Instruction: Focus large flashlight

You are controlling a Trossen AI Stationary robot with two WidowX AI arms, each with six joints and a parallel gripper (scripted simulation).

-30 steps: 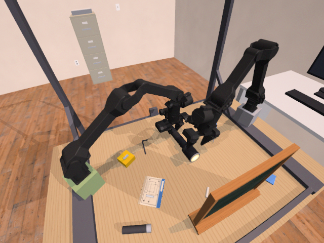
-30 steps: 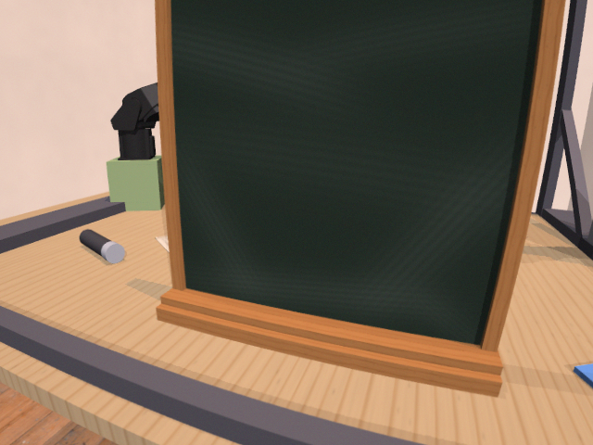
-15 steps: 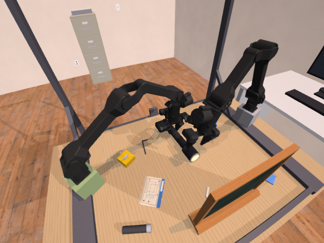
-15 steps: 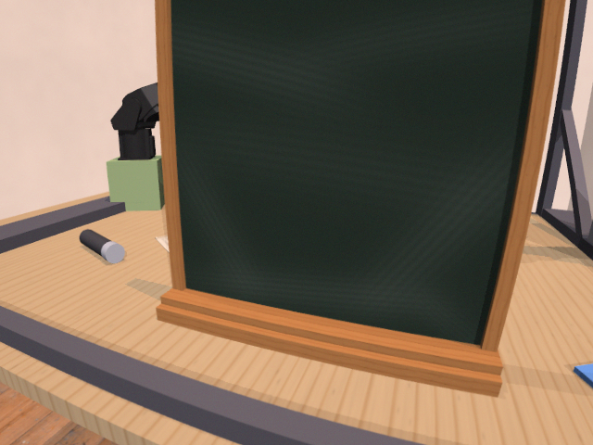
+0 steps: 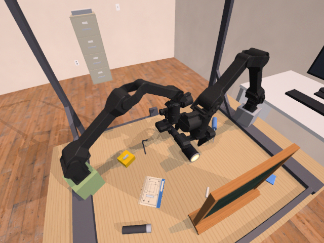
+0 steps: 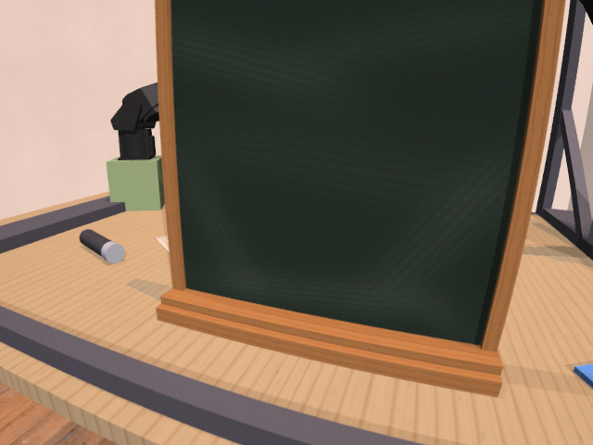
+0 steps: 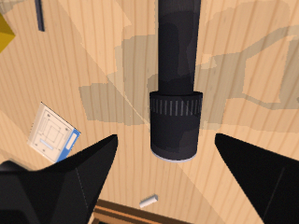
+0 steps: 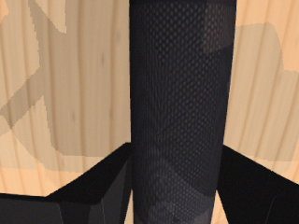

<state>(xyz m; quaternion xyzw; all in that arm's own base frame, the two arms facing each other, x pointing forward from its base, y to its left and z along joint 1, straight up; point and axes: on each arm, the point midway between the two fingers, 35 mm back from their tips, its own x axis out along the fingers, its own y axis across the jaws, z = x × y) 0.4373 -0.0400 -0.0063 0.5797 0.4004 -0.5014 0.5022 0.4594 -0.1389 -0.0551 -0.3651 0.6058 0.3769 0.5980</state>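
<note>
Right now my left hand is 7 cm above the flashlight head. From my left hand the other things lie so: chalk stick 18 cm ahead, 3 cm to the right, 10 cm below; then booklet 8 cm ahead, 23 cm to the right, 10 cm below; then yellow box 12 cm behind, 29 cm to the right, 8 cm below.
</note>
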